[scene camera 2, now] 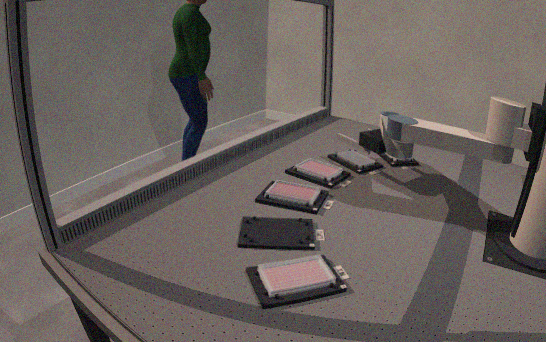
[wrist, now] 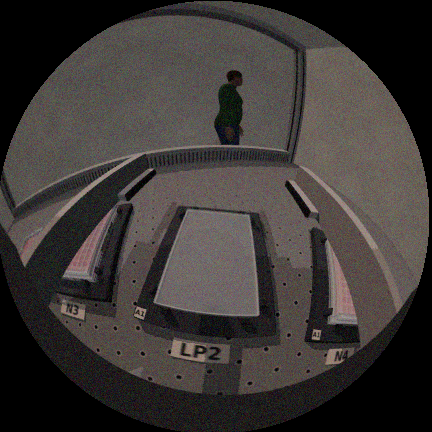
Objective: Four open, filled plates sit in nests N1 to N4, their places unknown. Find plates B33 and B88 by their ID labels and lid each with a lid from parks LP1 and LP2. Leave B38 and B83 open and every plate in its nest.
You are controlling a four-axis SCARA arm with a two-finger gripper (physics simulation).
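My gripper is open and empty, its fingers apart above and to either side of park LP2. A pale grey lid lies flat in LP2. Park LP1 is a black nest without a lid. Pink filled plates sit in nests: N1's plate nearest the camera, N2's plate, N3's plate and N4's plate. The arm mostly hides N4 in the scene view. No plate ID is readable; whether clear lids cover plates I cannot tell.
The white arm reaches from its base at the right. N3 and N4 flank LP2 closely. A slotted rail runs along the table's far edge. A person in green stands beyond the glass.
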